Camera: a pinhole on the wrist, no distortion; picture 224 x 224 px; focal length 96.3 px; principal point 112.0 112.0 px. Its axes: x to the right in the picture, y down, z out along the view. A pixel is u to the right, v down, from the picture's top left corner.
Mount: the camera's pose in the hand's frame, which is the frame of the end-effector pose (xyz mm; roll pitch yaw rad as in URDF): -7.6 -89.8 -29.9 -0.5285 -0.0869 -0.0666
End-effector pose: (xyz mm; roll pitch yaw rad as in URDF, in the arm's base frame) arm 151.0 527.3 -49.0 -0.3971 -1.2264 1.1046
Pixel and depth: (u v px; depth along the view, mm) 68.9 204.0 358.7
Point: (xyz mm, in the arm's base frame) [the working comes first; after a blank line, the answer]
In the camera's frame: -160.5 342.7 358.7

-201.8 721.1 -210.7
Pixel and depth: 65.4 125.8 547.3
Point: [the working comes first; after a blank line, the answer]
In the camera's frame: -264.8 78.4 547.3

-351.2 415.6 -235.5
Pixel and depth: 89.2 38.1 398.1
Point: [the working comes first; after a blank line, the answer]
In the camera's frame: -94.3 -305.5 398.1

-113.6 100.8 -27.6
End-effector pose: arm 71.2 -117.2 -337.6 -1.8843 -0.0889 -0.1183
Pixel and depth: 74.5 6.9 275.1
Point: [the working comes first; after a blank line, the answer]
In the camera's frame: -107.1 -300.2 275.1

-43.8 292.5 -268.2
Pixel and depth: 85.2 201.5 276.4
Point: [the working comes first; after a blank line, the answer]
In the camera's frame: -76.9 256.9 276.4

25.7 -128.5 -627.8
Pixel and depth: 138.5 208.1 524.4
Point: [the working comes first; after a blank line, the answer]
In the camera's frame: 144.3 523.3 524.4

289.6 -170.9 -959.4
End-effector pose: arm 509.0 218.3 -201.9 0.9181 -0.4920 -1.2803
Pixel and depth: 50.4 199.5 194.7
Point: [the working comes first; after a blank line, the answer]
In the camera's frame: -124.5 176.9 194.7

526.7 413.1 -120.5
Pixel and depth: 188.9 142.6 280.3
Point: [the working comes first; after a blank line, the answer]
In the camera's frame: 223.8 89.1 280.3

460.0 108.7 77.9
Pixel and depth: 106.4 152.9 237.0
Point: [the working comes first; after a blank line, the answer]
In the camera's frame: -13.8 100.7 237.0

456.6 304.7 -63.7
